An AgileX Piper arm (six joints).
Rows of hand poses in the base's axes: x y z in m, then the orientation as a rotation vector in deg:
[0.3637, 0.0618, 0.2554, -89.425, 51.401, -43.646]
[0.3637, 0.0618, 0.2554, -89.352, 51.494, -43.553]
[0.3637, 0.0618, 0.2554, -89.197, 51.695, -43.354]
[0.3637, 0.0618, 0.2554, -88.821, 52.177, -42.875]
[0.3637, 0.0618, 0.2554, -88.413, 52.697, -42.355]
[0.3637, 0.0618, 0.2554, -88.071, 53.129, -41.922]
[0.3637, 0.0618, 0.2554, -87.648, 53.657, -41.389]
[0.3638, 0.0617, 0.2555, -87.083, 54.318, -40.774]
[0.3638, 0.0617, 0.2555, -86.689, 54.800, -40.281]
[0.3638, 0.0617, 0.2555, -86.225, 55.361, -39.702]
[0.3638, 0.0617, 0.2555, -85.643, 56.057, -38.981]
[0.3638, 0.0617, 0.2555, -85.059, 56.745, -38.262]
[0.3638, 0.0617, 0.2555, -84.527, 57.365, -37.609]
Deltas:
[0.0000, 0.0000, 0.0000, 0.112, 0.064, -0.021]
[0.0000, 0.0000, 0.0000, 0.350, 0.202, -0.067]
[0.0000, 0.0000, 0.0000, 0.925, 0.535, -0.179]
[0.0000, 0.0000, 0.0000, 1.547, 0.896, -0.300]
[0.0000, 0.0000, 0.0000, 2.066, 1.197, -0.401]
[0.0000, 0.0000, 0.0000, 2.704, 1.566, -0.525]
[0.0001, -0.0001, 0.0001, 3.504, 1.991, -0.718]
[0.0001, -0.0001, 0.0001, 4.093, 2.332, -0.832]
[0.0001, -0.0001, 0.0001, 4.783, 2.732, -0.965]
[0.0001, -0.0001, 0.0001, 5.642, 3.229, -1.132]
[0.0001, -0.0001, 0.0001, 6.499, 3.725, -1.298]
[0.0001, -0.0001, 0.0001, 7.276, 4.175, -1.449]

